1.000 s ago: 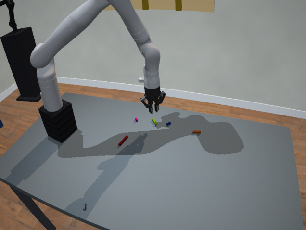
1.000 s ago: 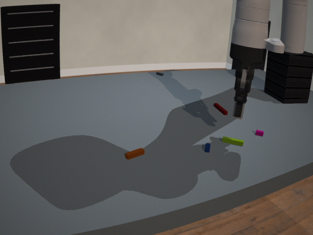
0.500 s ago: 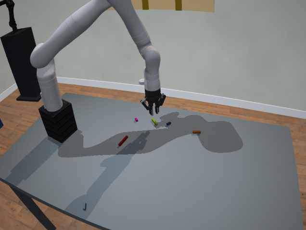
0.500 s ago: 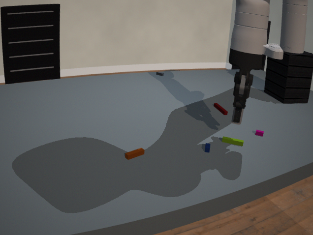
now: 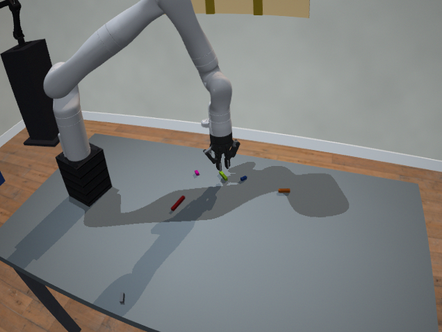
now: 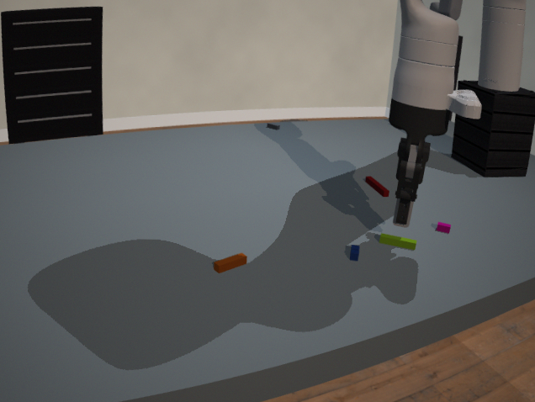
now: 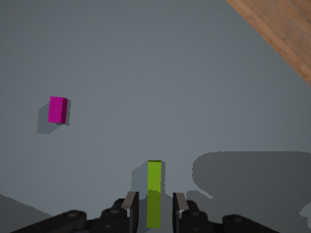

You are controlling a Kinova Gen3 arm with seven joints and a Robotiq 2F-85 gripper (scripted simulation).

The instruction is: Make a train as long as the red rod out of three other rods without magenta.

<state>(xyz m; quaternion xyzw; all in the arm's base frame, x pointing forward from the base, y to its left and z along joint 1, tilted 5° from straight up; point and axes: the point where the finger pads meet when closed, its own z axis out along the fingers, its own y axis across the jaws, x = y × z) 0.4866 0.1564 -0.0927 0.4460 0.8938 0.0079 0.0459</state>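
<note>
Right now the lime rod is 5 cm below my hand. From my hand the other things lie so: magenta rod 10 cm behind, 5 cm below; red rod 13 cm behind, 16 cm to the right, 5 cm below; orange rod 22 cm ahead, 6 cm to the right, 5 cm below.
</note>
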